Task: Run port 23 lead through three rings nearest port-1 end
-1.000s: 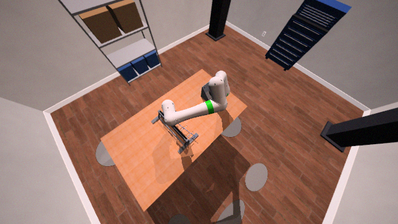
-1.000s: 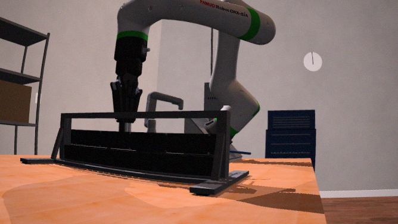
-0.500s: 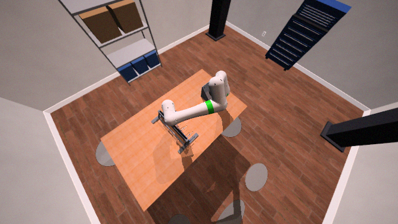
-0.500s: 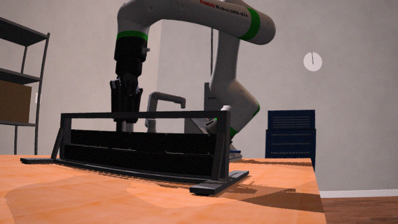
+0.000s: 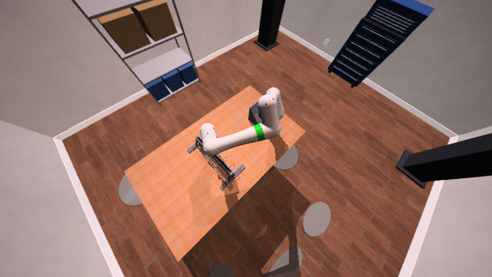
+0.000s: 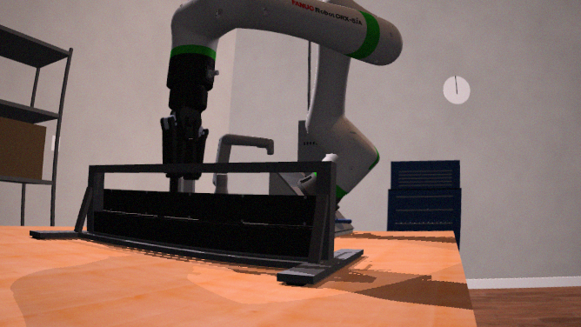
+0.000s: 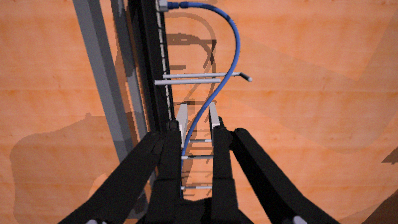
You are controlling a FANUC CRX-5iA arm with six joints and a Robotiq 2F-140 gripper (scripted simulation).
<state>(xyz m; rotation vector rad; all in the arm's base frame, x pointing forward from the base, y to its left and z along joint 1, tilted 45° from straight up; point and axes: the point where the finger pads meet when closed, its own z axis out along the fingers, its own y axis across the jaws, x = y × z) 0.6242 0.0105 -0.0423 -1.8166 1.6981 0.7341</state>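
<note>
My gripper is now 6 cm short of the patch panel, 5 cm to the right of it and 2 cm above it.
</note>
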